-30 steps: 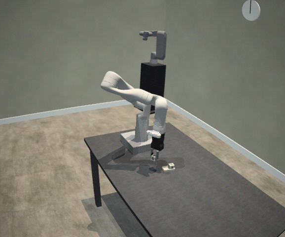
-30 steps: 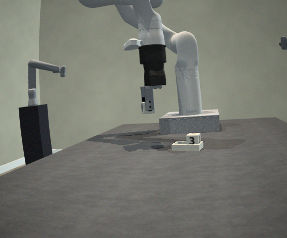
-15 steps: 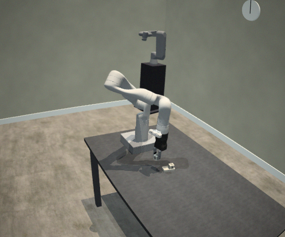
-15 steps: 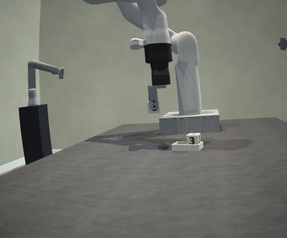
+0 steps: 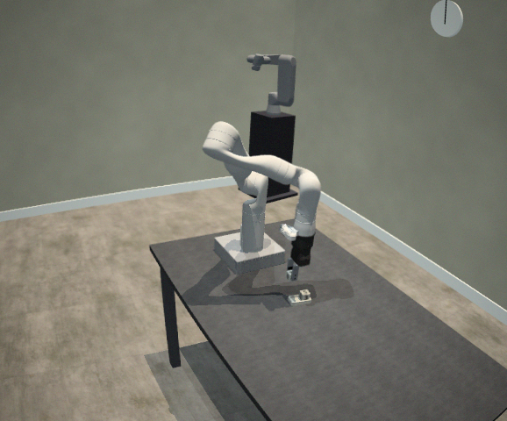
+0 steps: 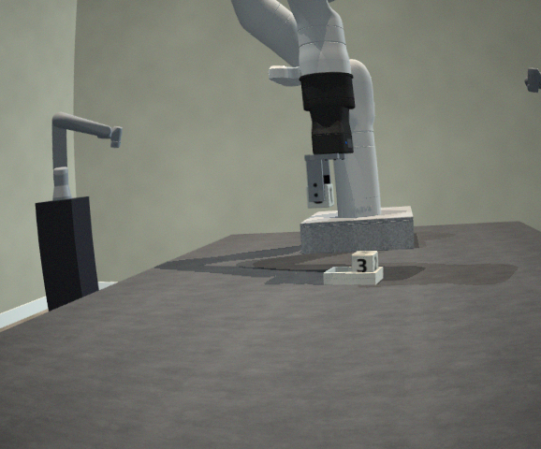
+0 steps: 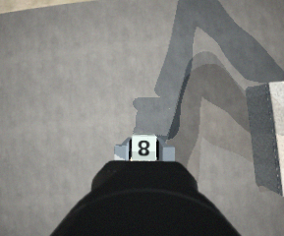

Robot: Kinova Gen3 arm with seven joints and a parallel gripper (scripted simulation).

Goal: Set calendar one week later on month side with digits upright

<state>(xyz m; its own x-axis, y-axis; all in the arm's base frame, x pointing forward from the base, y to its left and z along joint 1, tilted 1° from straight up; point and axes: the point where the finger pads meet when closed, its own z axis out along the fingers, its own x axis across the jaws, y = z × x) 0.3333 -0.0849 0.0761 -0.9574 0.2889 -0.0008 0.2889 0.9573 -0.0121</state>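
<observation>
Right now my hand is 20 mm short of the white tray, 40 mm to the right of it and 130 mm above it.
</observation>
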